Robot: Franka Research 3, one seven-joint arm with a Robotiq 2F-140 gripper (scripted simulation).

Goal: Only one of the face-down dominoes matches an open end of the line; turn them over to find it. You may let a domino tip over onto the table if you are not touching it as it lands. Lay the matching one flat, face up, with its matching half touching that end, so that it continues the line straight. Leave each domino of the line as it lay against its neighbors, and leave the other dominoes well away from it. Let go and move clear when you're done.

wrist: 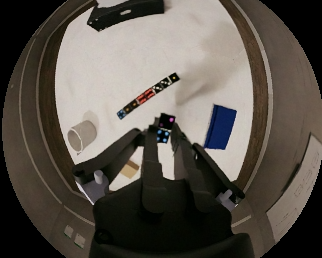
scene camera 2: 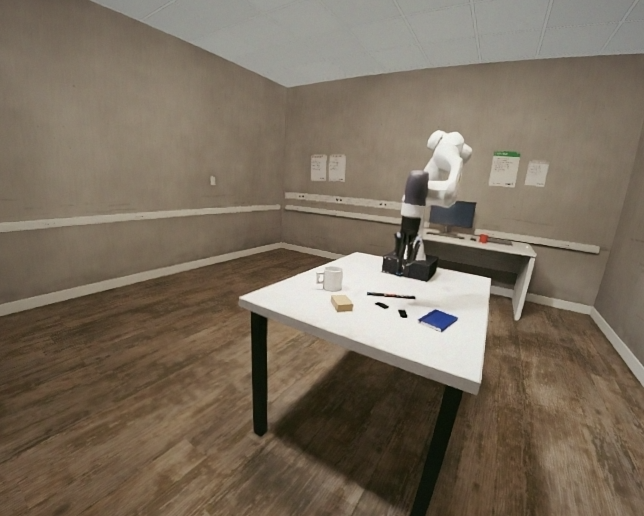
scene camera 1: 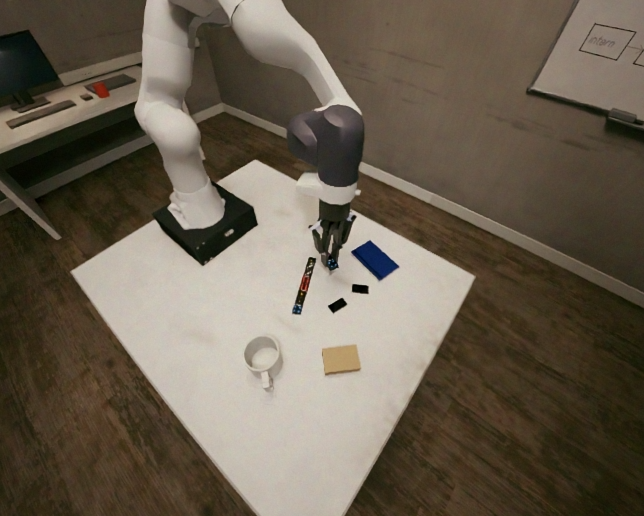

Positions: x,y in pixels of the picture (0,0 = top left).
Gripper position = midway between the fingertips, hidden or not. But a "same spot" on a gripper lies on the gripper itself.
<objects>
The gripper shows in the wrist view, in scene camera 2 (pixel 401 275) and in scene camera 1. The same spot on the gripper: (scene camera 1: pixel 322 245) is (wrist: pixel 145 139).
</objects>
